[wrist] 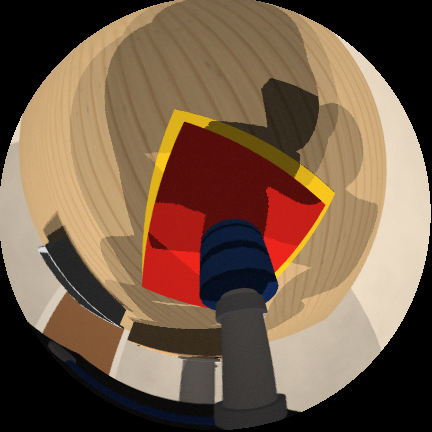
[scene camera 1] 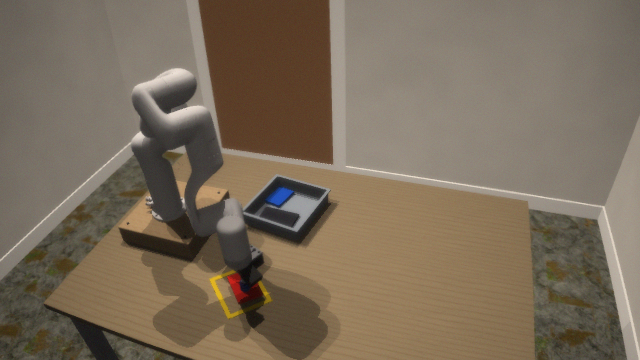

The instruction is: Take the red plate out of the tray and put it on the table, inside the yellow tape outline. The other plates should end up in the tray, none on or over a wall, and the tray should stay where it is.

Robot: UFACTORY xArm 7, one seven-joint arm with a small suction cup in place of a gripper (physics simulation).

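Places are measured from the arm's base along level axes (x ahead, y left, z up), in millimetres.
Where they show: hand, its tool point: [wrist: 229, 234] [scene camera 1: 245, 290]; arm's base, origin of its link: [wrist: 198, 358] [scene camera 1: 170, 209].
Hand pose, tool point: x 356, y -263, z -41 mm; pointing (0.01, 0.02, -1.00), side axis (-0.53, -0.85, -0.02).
Observation:
Things, the pixels of their top centre, and the offset from my tool point. Level surfaces: height alone.
- red plate, centre of its top: [wrist: 215, 264] [scene camera 1: 244, 284] dy +11, dx -6, dz +11 mm
- grey tray, centre of its top: [wrist: 67, 287] [scene camera 1: 285, 200] dy +389, dx +25, dz +26 mm
- blue plate, centre of its top: [scene camera 1: 279, 195] dy +458, dx -19, dz -10 mm
- dark plate, centre of its top: [scene camera 1: 277, 217] dy +337, dx +4, dz -11 mm
- table, height of its surface: dz -23 mm
My suction cup [scene camera 1: 245, 286] [wrist: 237, 260] is on the red plate [scene camera 1: 253, 294] [wrist: 175, 220] and holds it roughly level, low over the table. Any small gap under the plate is hard to tell. The plate is over the yellow tape outline [scene camera 1: 220, 298] [wrist: 192, 120]; in scene camera 1 it lies towards the outline's right side, and in the wrist view it covers most of the inside. The grey tray [scene camera 1: 314, 220] [wrist: 85, 275] stands farther back. In it are a blue plate [scene camera 1: 279, 196] near the back left and a dark plate [scene camera 1: 280, 216] by the front wall.
The wooden base block [scene camera 1: 155, 240] with the arm's foot stands on the table [scene camera 1: 400, 250] left of the tray. Shadows of the arm fall around the outline. The table's front left corner is at the lower left, and a wall with a brown door is behind.

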